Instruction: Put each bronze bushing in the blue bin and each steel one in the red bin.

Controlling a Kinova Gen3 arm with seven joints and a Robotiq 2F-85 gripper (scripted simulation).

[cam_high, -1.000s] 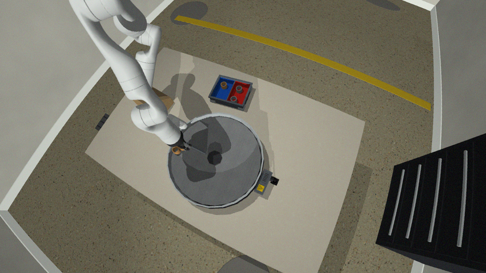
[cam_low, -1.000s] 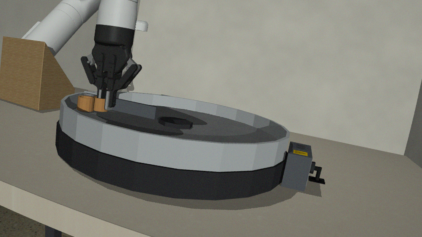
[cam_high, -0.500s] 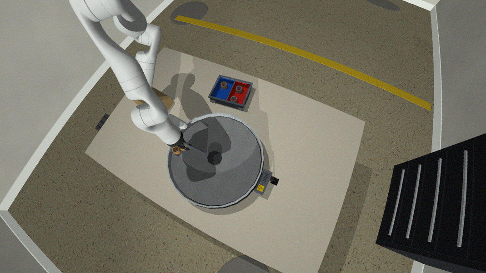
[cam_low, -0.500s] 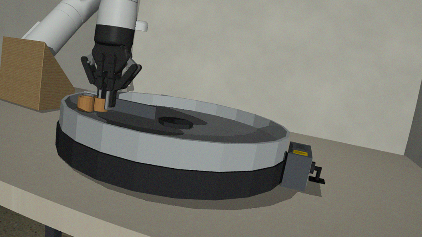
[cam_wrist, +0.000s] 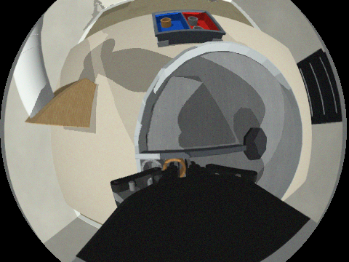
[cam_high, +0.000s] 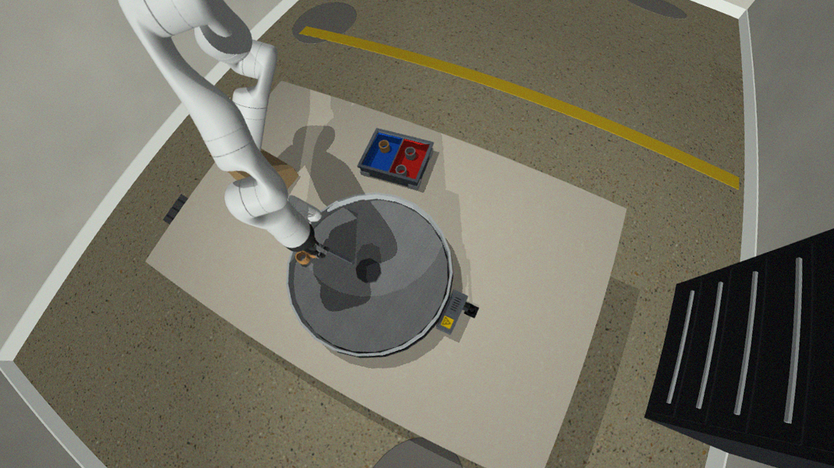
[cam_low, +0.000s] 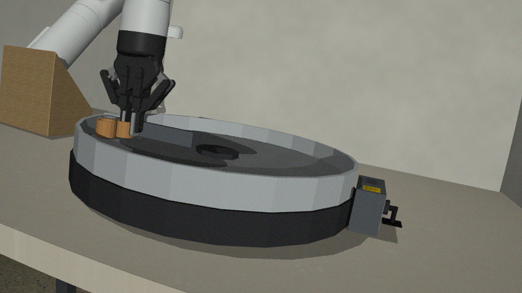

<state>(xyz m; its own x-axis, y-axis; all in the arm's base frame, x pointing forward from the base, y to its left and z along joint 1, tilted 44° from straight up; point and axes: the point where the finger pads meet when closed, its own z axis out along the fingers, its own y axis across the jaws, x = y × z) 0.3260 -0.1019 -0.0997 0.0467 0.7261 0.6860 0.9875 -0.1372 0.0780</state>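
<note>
The grey turntable lies 140 mm ahead of my hand, 20 mm below it and 10 mm to the left of it.
</note>
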